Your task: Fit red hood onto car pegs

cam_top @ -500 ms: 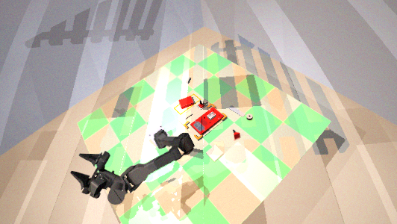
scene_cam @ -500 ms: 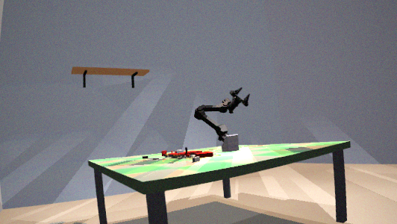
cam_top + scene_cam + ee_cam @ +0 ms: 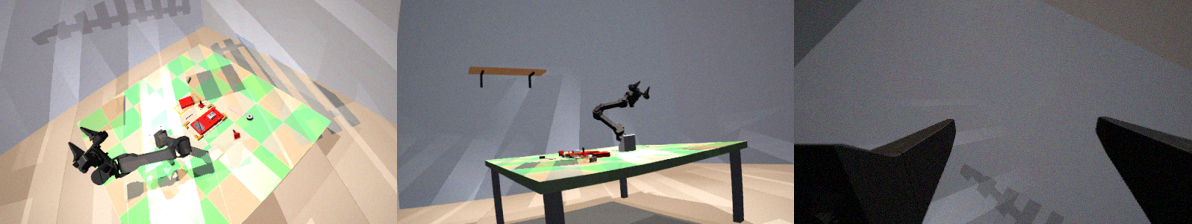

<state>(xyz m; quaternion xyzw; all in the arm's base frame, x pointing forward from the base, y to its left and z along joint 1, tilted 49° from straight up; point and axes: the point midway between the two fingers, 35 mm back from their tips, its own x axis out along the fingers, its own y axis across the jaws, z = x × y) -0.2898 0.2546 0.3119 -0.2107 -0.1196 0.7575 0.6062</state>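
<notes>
Now: the red hood 590 mm ahead of my gripper tip, 180 mm to the left of it and 480 mm below it. The rest, counted from my gripper tip: grey bar (780 mm ahead, 130 mm to the right, 490 mm below); then dark piece (750 mm ahead, 350 mm to the left, 480 mm below); then pale engine block (620 mm ahead, 50 mm to the right, 470 mm below).
</notes>
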